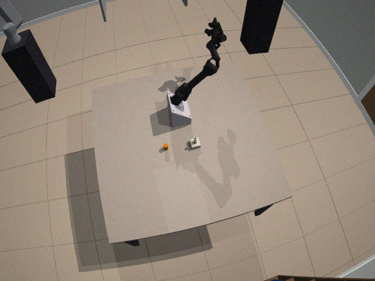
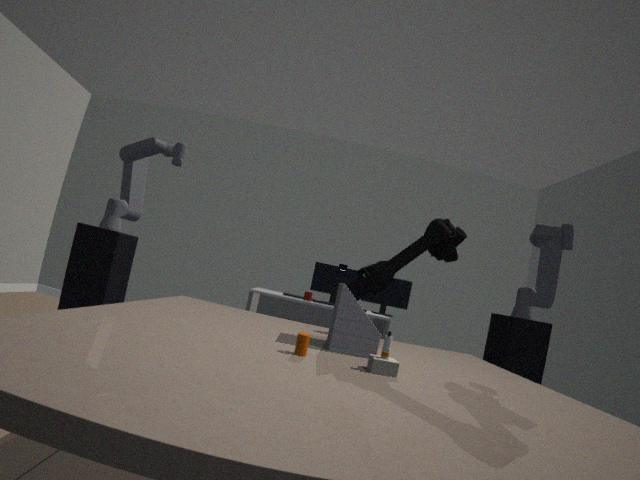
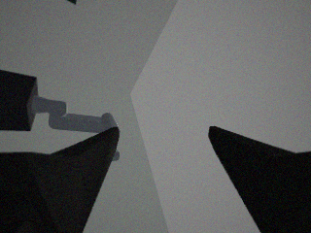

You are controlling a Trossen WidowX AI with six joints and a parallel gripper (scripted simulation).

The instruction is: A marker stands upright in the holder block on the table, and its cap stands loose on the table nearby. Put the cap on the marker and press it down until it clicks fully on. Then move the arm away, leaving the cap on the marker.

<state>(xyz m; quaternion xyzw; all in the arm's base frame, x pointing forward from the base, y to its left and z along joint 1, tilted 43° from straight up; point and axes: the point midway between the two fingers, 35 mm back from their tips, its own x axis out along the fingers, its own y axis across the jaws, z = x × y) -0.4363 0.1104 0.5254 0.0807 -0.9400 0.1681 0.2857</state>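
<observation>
Now: the orange cap 710 mm ahead of my gripper tip, 580 mm to the right of it and 480 mm below it. The rest, counted from my gripper tip: white holder block 730 mm ahead, 490 mm below, 380 mm to the right.
</observation>
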